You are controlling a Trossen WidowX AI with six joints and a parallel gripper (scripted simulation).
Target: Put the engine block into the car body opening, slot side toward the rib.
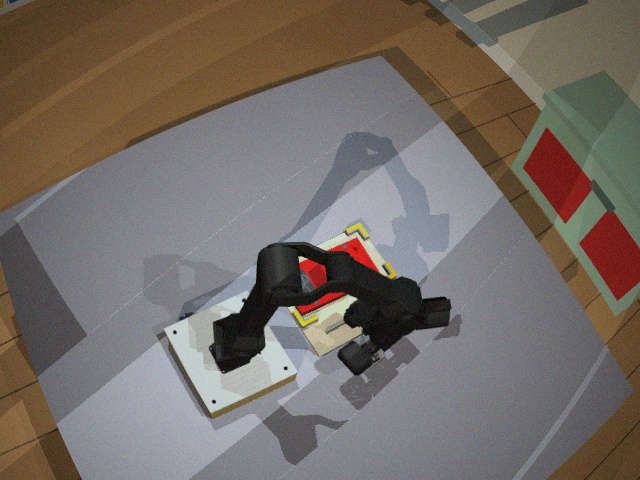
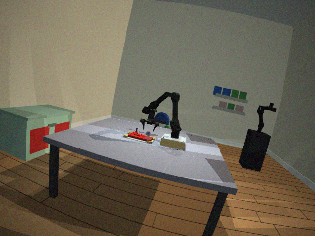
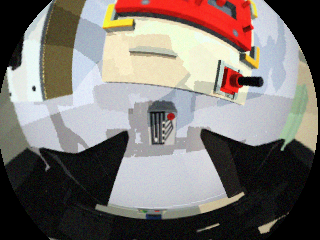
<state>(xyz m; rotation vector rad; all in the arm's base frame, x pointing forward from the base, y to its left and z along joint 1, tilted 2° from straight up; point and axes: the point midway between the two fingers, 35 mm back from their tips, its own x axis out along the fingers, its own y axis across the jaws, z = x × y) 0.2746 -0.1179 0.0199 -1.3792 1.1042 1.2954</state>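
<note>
My gripper tip is now 10 mm past the grey engine block and 30 mm above it. Round my gripper tip: grey strip 30 mm ahead, 180 mm to the left, 30 mm below.
</note>
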